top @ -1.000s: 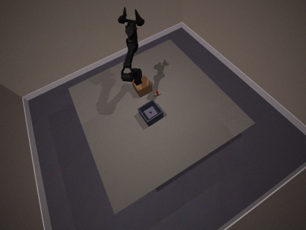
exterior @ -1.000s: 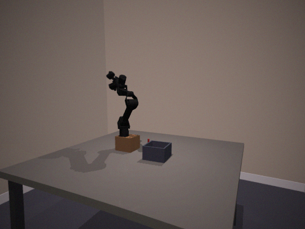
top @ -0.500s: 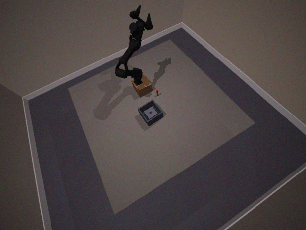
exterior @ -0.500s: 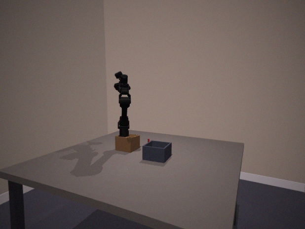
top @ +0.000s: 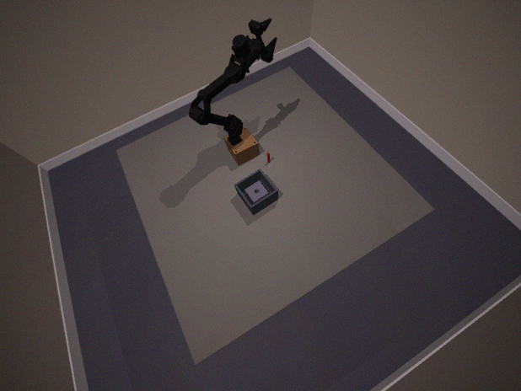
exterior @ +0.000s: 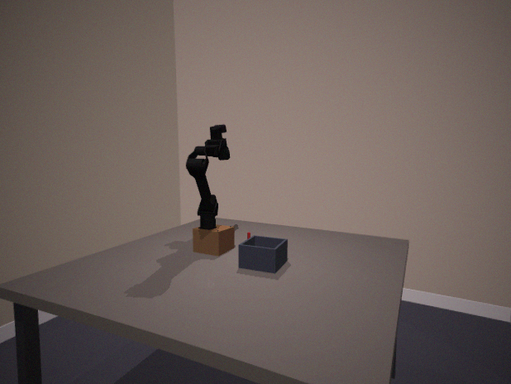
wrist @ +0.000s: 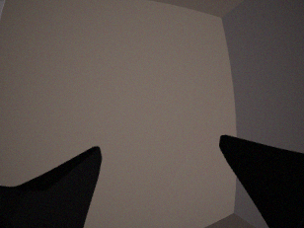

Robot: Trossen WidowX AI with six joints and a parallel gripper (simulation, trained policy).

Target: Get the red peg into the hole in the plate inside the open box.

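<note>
Now: the red peg 250 mm ahead of my gripper tip, 230 mm to the right of it and 500 mm below it. The rest, counted from my gripper tip: dark box: 390 mm ahead, 400 mm to the right, 510 mm below; light plate: 390 mm ahead, 400 mm to the right, 490 mm below.
</note>
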